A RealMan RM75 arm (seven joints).
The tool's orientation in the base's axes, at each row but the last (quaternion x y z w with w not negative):
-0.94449 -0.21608 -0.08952 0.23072
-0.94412 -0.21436 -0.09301 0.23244
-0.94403 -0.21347 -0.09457 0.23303
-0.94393 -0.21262 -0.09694 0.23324
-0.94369 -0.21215 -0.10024 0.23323
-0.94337 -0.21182 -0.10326 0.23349
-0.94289 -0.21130 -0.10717 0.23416
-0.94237 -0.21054 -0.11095 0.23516
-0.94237 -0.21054 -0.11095 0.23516
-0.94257 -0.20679 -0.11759 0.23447
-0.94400 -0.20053 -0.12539 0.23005
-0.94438 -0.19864 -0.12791 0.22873
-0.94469 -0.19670 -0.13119 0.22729
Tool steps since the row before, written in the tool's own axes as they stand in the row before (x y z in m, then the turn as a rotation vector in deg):
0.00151 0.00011 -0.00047 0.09 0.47 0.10
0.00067 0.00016 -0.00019 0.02 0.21 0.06
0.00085 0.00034 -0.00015 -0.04 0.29 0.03
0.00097 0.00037 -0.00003 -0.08 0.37 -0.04
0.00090 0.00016 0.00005 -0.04 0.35 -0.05
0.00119 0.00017 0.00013 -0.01 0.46 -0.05
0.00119 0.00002 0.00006 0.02 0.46 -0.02
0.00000 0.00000 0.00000 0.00 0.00 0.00
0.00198 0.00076 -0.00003 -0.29 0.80 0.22
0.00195 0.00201 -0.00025 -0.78 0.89 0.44
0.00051 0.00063 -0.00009 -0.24 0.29 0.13
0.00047 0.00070 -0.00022 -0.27 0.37 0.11
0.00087 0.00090 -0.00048 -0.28 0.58 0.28
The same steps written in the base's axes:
0.00136 0.00024 0.00077 0.30 -0.30 -0.25
0.00065 0.00002 0.00029 0.12 -0.13 -0.13
0.00090 -0.00004 0.00023 0.10 -0.23 -0.15
0.00103 0.00003 0.00015 0.09 -0.34 -0.14
0.00088 0.00021 0.00015 0.12 -0.32 -0.11
0.00115 0.00034 0.00017 0.19 -0.40 -0.14
0.00107 0.00043 0.00030 0.22 -0.37 -0.16
0.00000 0.00000 0.00000 0.00 0.00 0.00
0.00209 0.00006 0.00033 0.13 -0.63 -0.60
0.00259 -0.00109 0.00005 -0.24 -0.76 -0.98
0.00071 -0.00039 0.00000 -0.07 -0.25 -0.30
0.00069 -0.00053 0.00008 -0.06 -0.33 -0.33
0.00108 -0.00070 0.00037 0.05 -0.43 -0.56

